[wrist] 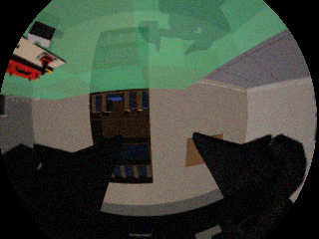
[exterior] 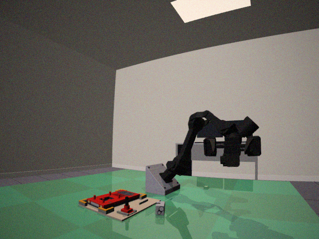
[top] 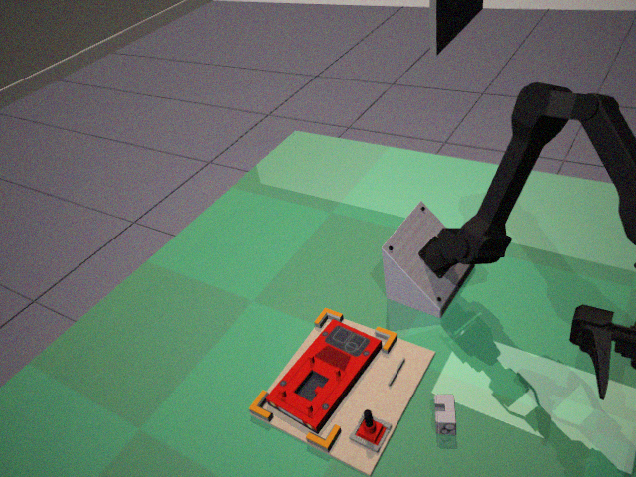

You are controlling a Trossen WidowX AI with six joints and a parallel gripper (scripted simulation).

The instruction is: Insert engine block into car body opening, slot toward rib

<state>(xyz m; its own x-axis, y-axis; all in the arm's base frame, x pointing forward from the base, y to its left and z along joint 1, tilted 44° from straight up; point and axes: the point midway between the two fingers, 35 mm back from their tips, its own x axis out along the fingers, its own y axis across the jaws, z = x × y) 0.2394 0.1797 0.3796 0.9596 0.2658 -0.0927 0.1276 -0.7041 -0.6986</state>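
Now: the grey engine block 240 mm to the right of my gripper tip and 200 mm below it.
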